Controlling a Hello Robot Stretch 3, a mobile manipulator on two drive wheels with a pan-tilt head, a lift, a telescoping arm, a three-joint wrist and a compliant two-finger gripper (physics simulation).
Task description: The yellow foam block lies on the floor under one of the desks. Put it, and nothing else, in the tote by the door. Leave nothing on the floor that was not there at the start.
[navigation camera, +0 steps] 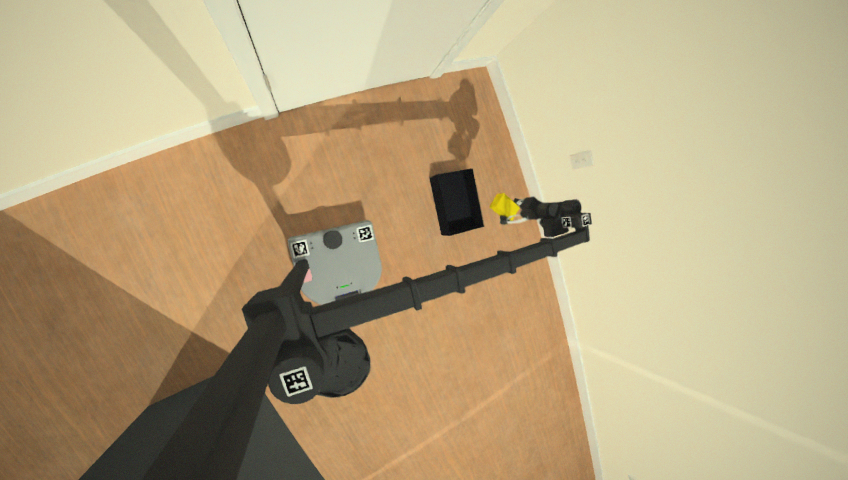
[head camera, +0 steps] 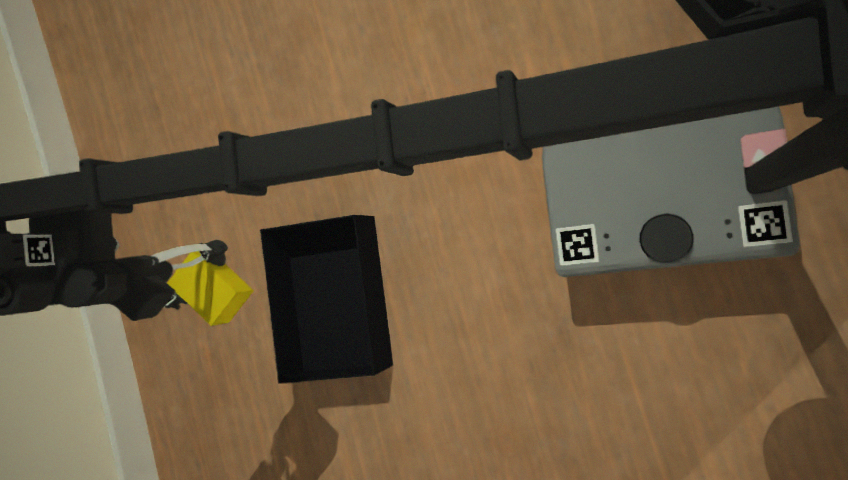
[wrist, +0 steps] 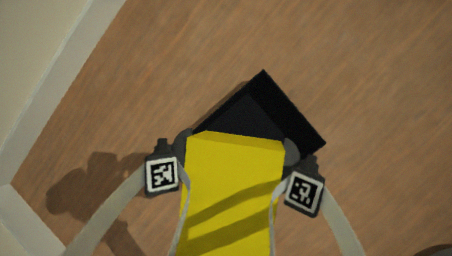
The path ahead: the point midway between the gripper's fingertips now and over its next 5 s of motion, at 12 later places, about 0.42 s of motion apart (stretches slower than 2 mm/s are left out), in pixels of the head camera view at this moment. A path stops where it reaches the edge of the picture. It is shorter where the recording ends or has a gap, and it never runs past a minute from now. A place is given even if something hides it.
The gripper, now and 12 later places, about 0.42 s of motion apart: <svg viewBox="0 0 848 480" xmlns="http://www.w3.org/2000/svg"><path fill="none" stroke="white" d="M203 273L213 272L230 271L247 269L257 269L260 268L268 268L282 266L294 266L302 265L303 265L311 264L319 263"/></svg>
